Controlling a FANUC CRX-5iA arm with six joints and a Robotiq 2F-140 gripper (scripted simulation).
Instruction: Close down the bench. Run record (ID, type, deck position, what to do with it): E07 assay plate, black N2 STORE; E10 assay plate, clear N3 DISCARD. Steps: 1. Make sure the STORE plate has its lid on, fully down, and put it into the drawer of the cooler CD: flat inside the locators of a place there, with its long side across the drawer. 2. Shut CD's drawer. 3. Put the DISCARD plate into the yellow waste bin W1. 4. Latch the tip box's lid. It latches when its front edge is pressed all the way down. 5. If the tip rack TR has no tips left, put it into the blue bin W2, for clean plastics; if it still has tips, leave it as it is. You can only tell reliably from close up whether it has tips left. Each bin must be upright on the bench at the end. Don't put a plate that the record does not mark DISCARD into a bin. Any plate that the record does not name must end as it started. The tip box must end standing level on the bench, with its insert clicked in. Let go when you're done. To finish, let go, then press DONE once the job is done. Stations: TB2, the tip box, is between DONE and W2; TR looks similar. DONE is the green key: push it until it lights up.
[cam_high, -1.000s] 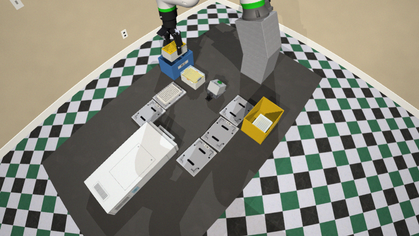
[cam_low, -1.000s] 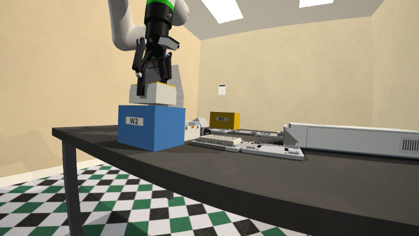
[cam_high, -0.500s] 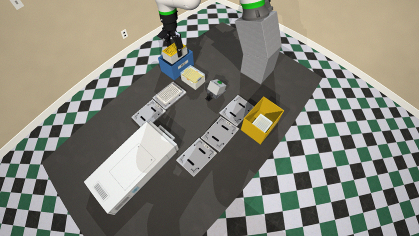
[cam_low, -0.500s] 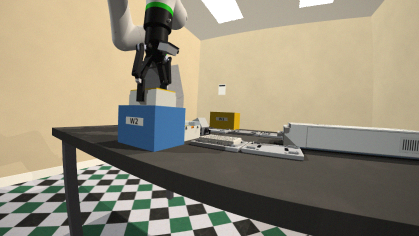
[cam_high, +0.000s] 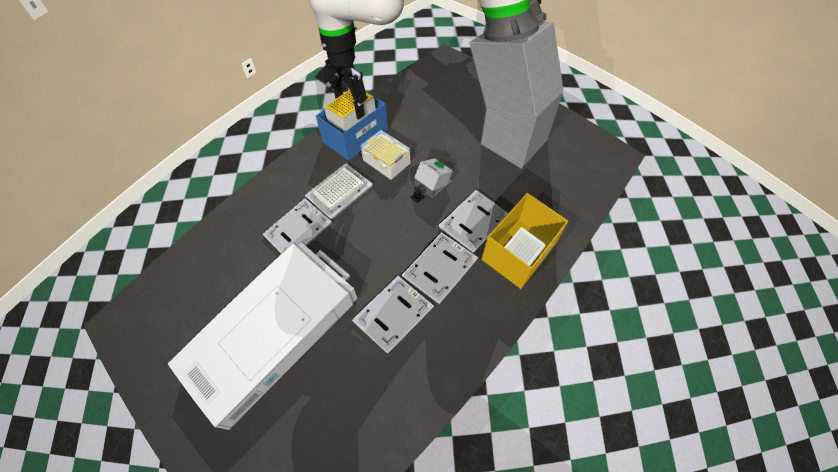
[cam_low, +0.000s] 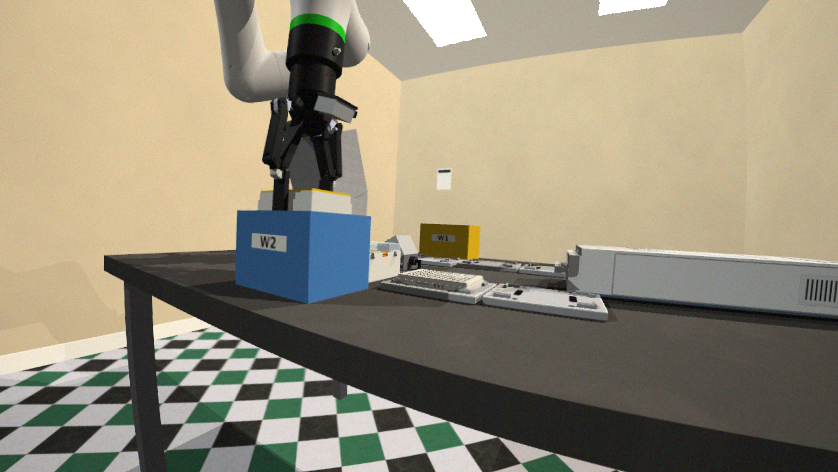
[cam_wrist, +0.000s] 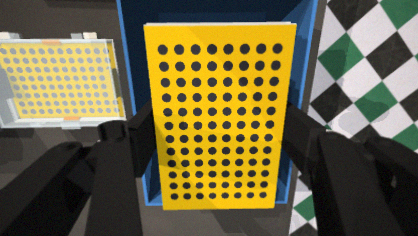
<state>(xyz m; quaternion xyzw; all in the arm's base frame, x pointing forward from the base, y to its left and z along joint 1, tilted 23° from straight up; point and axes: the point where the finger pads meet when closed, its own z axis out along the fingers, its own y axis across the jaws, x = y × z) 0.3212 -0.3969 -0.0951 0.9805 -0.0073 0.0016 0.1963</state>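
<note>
Now: hand 10 cm above the blue bin W2. From my hand the other things lie so: white plate (19 cm ahead, 13 cm to the left, 12 cm below); tip box TB2 (16 cm to the left, 10 cm below, 2 cm ahead); yellow tip rack TR (1 cm to the right, 1 cm below, 1 cm behind).
</note>
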